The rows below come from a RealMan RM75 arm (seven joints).
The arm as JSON. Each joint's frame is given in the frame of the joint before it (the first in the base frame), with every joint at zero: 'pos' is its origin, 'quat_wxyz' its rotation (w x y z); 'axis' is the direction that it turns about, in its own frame. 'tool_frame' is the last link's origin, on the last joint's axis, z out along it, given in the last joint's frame.
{
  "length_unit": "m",
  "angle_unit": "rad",
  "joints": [
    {
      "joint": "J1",
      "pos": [
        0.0,
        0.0,
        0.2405
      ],
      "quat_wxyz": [
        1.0,
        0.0,
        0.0,
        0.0
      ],
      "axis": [
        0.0,
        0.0,
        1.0
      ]
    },
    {
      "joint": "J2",
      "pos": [
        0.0,
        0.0,
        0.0
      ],
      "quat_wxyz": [
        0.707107,
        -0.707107,
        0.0,
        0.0
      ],
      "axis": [
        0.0,
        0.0,
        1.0
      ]
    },
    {
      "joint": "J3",
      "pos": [
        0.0,
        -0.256,
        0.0
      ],
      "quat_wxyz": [
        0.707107,
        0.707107,
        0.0,
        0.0
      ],
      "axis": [
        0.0,
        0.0,
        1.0
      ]
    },
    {
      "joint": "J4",
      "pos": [
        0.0,
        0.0,
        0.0
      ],
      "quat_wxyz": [
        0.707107,
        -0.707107,
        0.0,
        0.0
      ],
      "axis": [
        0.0,
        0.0,
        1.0
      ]
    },
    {
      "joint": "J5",
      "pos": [
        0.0,
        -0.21,
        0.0
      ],
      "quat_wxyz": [
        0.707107,
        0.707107,
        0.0,
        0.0
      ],
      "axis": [
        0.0,
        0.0,
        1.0
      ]
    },
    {
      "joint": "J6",
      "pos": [
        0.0,
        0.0,
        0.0
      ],
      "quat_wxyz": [
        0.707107,
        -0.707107,
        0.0,
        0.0
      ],
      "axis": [
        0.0,
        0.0,
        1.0
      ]
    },
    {
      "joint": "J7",
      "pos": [
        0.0,
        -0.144,
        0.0
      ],
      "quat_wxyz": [
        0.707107,
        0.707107,
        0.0,
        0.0
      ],
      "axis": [
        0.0,
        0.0,
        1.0
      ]
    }
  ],
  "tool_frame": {
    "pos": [
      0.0,
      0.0,
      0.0
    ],
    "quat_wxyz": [
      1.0,
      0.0,
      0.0,
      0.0
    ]
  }
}
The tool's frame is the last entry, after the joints.
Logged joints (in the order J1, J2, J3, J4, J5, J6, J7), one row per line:
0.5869, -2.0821, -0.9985, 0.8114, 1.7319, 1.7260, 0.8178
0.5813, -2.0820, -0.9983, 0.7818, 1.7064, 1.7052, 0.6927
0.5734, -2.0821, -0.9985, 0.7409, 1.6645, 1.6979, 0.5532
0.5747, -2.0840, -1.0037, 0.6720, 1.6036, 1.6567, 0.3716
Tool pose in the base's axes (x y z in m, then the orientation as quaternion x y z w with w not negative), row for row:
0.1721, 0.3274, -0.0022, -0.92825, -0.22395, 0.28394, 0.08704
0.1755, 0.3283, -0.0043, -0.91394, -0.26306, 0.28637, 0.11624
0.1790, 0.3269, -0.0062, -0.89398, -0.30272, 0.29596, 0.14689
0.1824, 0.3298, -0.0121, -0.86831, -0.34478, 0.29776, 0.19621
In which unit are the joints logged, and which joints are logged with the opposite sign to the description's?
The joints are logged in radians. Opposite sign: J2, J4, J5, J6.
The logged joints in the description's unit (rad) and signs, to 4 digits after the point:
0.5869, 2.0821, -0.9985, -0.8114, -1.7319, -1.7260, 0.8178
0.5813, 2.0820, -0.9983, -0.7818, -1.7064, -1.7052, 0.6927
0.5734, 2.0821, -0.9985, -0.7409, -1.6645, -1.6979, 0.5532
0.5747, 2.0840, -1.0037, -0.6720, -1.6036, -1.6567, 0.3716

